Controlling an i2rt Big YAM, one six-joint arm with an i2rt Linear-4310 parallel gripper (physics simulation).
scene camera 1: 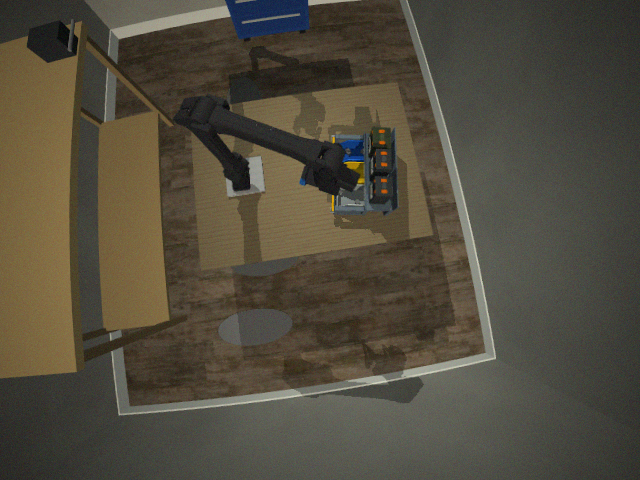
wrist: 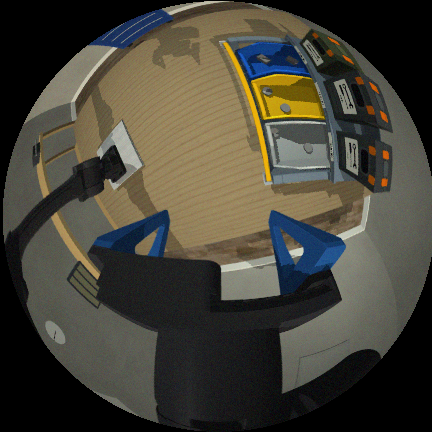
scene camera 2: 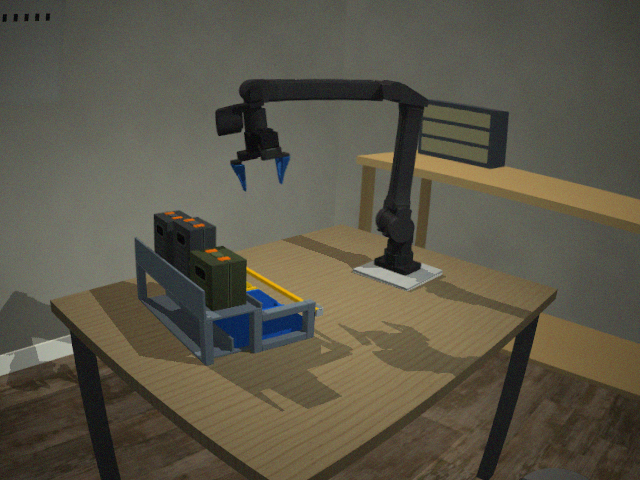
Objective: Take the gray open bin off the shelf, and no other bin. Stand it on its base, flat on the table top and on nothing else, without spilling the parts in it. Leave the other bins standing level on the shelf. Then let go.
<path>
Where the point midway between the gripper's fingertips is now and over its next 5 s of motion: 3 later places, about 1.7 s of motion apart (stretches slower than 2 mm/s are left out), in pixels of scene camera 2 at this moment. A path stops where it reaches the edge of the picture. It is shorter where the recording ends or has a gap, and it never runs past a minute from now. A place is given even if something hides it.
My gripper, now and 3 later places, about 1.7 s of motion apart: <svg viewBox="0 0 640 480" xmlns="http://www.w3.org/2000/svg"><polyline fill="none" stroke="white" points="263,187 258,245 290,251 230,256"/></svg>
</path>
